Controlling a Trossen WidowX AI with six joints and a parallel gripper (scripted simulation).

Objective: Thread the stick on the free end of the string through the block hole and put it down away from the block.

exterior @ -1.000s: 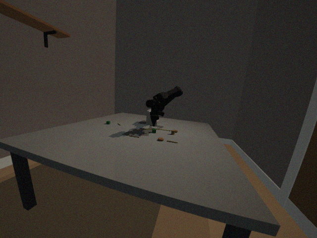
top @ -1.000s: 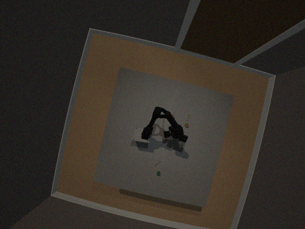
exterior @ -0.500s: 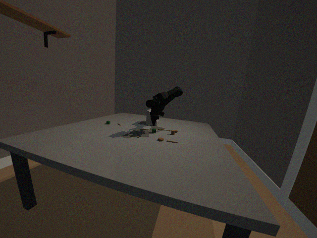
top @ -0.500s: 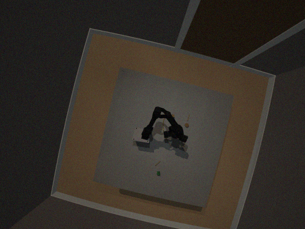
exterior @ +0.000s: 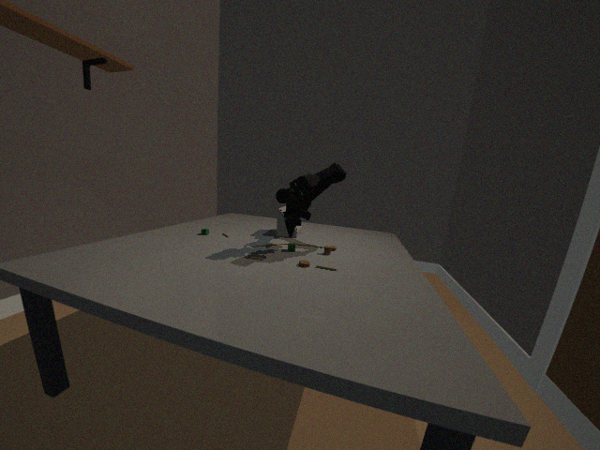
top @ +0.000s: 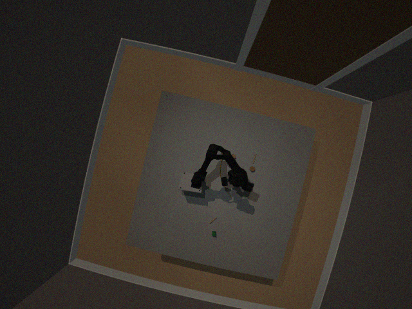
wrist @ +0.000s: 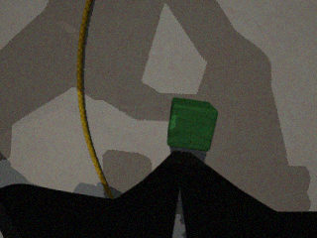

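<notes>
The green cube is 40 mm below my gripper tip, 10 mm to the left of it and 10 mm ahead of it. From my gripper tip the other things lie so: wooden disc (150 mm ahead, 100 mm to the left, 50 mm below); thin wooden stick (120 mm to the right, 60 mm below).
</notes>
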